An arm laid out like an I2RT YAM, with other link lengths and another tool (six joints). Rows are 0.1 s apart.
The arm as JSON. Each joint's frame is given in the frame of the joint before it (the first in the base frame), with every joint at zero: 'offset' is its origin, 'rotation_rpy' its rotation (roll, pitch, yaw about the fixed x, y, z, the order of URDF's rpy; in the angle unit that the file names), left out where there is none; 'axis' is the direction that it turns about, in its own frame. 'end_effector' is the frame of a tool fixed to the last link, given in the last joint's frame.
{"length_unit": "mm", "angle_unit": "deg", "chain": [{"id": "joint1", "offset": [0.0, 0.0, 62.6], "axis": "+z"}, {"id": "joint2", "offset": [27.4, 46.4, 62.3], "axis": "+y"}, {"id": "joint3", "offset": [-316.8, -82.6, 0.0], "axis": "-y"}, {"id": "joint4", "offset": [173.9, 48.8, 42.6], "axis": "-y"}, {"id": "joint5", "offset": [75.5, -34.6, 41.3], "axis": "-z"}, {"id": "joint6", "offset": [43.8, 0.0, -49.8], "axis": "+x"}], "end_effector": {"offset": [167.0, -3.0, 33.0], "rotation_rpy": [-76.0, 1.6, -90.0]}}
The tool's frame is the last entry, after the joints.
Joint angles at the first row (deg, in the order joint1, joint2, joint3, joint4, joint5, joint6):
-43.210 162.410 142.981 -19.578 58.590 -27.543
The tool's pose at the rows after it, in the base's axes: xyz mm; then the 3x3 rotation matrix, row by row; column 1 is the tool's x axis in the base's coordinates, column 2 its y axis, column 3 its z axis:
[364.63 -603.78 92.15], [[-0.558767 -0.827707 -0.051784], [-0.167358 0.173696 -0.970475], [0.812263 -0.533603 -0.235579]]
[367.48 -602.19 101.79], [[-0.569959 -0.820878 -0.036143], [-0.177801 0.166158 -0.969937], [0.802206 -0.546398 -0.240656]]
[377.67 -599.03 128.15], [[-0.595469 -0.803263 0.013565], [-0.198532 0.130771 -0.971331], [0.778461 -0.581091 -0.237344]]
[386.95 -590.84 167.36], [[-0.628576 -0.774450 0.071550], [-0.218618 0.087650 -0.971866], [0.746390 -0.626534 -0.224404]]
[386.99 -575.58 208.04], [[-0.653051 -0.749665 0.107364], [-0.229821 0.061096 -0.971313], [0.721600 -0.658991 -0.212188]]
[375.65 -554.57 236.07], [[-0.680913 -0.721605 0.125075], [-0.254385 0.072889 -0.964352], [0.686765 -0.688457 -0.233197]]
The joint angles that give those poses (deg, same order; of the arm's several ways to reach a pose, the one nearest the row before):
-43.330 162.215 143.151 -20.357 55.719 -27.850
-43.248 161.023 143.436 -21.694 54.718 -27.400
-42.981 158.055 143.362 -22.517 52.173 -27.602
-42.530 153.140 141.661 -23.078 49.377 -27.435
-41.865 146.779 137.476 -23.738 47.934 -26.647
-41.409 139.845 131.851 -26.705 46.365 -23.297

